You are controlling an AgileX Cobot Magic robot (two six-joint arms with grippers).
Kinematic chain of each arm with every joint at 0, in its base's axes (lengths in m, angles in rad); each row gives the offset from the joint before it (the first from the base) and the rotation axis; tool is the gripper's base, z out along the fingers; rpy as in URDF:
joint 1: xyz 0 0 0.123 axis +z
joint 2: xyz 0 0 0 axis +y
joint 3: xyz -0.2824 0 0.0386 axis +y
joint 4: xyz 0.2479 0 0.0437 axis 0.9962 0 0.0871
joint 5: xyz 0 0 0 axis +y
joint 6: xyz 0.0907 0 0.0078 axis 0.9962 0 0.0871
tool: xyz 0 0 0 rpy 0 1.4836 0
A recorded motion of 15 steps. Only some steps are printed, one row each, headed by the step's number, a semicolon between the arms.
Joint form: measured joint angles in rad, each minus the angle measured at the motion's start. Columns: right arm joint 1, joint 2, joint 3, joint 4, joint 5, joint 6; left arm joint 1, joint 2, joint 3, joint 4, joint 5, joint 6.
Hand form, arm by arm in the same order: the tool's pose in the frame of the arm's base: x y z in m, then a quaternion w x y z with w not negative. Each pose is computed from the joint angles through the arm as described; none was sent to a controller.
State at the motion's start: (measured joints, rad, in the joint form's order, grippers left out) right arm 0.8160 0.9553 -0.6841 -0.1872 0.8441 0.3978; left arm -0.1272 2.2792 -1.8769 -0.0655 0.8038 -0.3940
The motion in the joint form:
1: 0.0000 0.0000 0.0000 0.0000 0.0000 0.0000; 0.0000 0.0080 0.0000 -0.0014 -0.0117 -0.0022
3: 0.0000 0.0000 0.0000 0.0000 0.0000 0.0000; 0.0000 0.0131 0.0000 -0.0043 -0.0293 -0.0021
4: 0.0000 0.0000 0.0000 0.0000 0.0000 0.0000; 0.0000 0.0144 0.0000 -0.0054 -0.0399 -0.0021
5: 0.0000 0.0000 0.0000 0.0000 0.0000 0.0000; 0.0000 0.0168 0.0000 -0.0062 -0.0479 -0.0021
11: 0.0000 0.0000 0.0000 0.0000 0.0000 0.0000; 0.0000 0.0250 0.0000 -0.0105 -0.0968 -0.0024
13: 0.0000 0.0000 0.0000 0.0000 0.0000 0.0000; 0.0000 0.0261 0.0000 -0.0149 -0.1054 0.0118
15: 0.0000 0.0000 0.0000 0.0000 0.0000 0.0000; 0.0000 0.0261 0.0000 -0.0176 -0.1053 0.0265
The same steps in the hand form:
1: 0.1231 0.1123 0.2747 0.26707 -0.23932 0.92977 0.08325; 0.4947 -0.0676 0.1702 0.21065 -0.14790 0.96248 -0.08592
3: 0.1231 0.1123 0.2747 0.26707 -0.23932 0.92977 0.08325; 0.4964 -0.0680 0.1683 0.21625 -0.14874 0.96088 -0.08847
4: 0.1231 0.1123 0.2747 0.26707 -0.23932 0.92977 0.08325; 0.4973 -0.0681 0.1681 0.22052 -0.14906 0.95972 -0.08998
5: 0.1231 0.1123 0.2747 0.26707 -0.23932 0.92977 0.08325; 0.4980 -0.0682 0.1672 0.22308 -0.14934 0.95899 -0.09091
11: 0.1231 0.1123 0.2747 0.26707 -0.23932 0.92977 0.08325; 0.5022 -0.0688 0.1653 0.24176 -0.15084 0.95360 -0.09720
13: 0.1231 0.1123 0.2747 0.26707 -0.23932 0.92977 0.08325; 0.5029 -0.0691 0.1651 0.24549 -0.14533 0.95342 -0.09803
15: 0.1231 0.1123 0.2747 0.26707 -0.23932 0.92977 0.08325; 0.5029 -0.0692 0.1651 0.24587 -0.13907 0.95433 -0.09729

